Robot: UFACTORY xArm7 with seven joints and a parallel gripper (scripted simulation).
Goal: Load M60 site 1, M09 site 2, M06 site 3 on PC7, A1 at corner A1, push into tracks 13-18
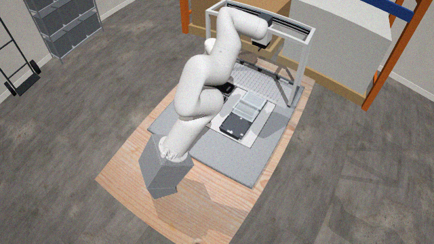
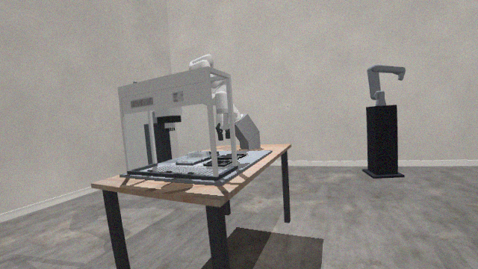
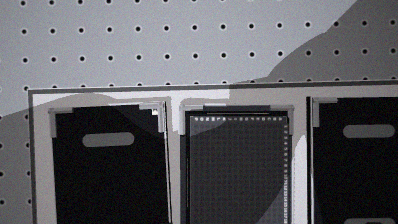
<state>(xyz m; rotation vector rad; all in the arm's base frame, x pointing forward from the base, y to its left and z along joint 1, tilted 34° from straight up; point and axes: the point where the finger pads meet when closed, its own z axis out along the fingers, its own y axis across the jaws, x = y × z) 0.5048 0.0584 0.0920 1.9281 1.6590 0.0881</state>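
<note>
Now: hand 12 cm above the deep-well block M09. From my hand the other things lie so: dark plate carrier PC7: 4 cm behind, 20 cm to the right, 13 cm below; white apron: 3 cm behind, 12 cm to the right, 14 cm below; 96-well plate M06: 4 cm behind, 20 cm to the right, 11 cm below.
</note>
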